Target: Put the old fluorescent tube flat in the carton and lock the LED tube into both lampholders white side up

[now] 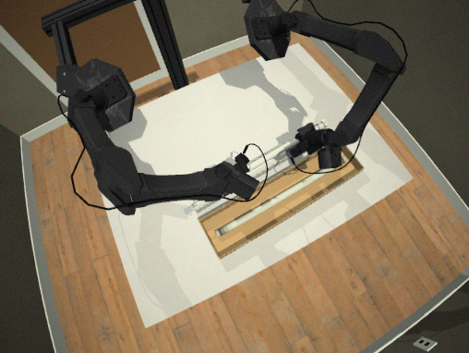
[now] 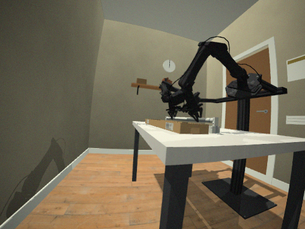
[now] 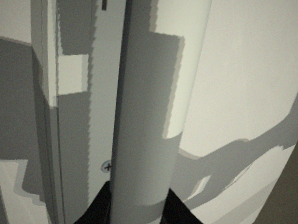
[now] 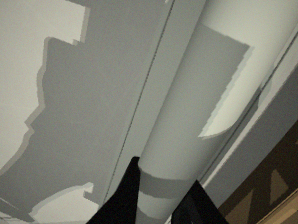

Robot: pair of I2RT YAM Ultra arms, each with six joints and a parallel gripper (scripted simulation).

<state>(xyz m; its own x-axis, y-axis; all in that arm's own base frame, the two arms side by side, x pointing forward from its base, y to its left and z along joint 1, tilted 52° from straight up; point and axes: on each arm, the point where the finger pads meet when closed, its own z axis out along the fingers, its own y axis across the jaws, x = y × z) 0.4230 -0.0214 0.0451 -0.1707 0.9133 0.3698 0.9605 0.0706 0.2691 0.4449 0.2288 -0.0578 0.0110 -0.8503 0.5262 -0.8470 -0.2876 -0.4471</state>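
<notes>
The LED tube lies 17 cm to the right of my left hand and 1 cm ahead of it. From my left hand the other things lie so: brown carton (16 cm ahead, 15 cm to the right, 4 cm below); then old fluorescent tube (16 cm ahead, 15 cm to the right, 5 cm below).
Right now the LED tube is 170 mm to the left of my right hand and 10 mm behind it. From my right hand the other things lie so: brown carton: 190 mm to the left, 140 mm ahead, 40 mm below; old fluorescent tube: 190 mm to the left, 140 mm ahead, 50 mm below.
</notes>
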